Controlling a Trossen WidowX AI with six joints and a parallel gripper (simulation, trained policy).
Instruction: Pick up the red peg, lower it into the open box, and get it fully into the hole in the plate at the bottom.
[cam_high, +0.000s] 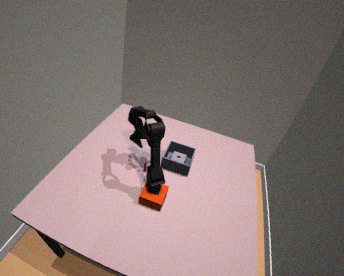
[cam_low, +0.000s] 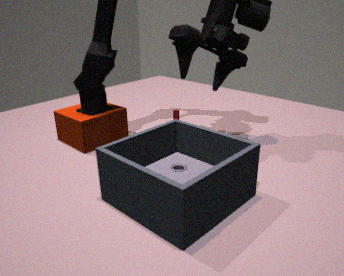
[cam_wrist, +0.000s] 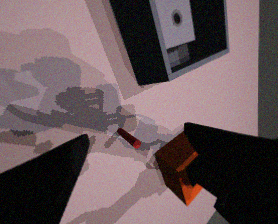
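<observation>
My gripper tip is now 60 mm past the red peg, 10 mm to the left of it and 110 mm above it. Round my gripper tip: dark box 100 mm ahead, 200 mm to the right, 120 mm below; grey plate 100 mm ahead, 200 mm to the right, 100 mm below.
</observation>
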